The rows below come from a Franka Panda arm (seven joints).
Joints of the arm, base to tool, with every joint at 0 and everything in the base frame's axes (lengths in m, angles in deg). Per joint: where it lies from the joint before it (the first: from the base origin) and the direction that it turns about. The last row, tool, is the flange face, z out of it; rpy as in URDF.
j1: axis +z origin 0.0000 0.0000 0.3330
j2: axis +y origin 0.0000 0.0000 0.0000
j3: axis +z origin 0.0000 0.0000 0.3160
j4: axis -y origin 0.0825 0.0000 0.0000
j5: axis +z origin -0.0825 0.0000 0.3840
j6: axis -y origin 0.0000 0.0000 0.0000
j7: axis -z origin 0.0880 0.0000 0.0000
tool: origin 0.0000 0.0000 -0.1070 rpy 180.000 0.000 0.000
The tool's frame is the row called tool.
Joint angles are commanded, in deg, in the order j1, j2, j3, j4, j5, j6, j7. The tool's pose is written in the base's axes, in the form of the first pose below.
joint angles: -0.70, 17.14, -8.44, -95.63, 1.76, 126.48, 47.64
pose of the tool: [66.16 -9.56 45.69 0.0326 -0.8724 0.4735 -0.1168]
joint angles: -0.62, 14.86, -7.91, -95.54, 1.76, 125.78, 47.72
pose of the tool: [65.64 -8.90 48.24 0.0419 -0.8726 0.4693 -0.1285]
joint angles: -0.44, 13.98, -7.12, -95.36, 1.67, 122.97, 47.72
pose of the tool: [65.19 -7.82 48.82 0.0396 -0.8782 0.4631 -0.1129]
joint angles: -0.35, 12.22, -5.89, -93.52, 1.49, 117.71, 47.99
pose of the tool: [64.45 -6.36 51.38 0.0387 -0.8840 0.4555 -0.0975]
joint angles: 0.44, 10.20, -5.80, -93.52, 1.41, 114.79, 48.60
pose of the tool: [63.43 -5.34 53.09 0.0383 -0.8859 0.4537 -0.0891]
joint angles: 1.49, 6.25, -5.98, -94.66, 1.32, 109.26, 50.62
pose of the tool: [61.00 -4.34 55.37 0.0337 -0.8831 0.4634 -0.0651]
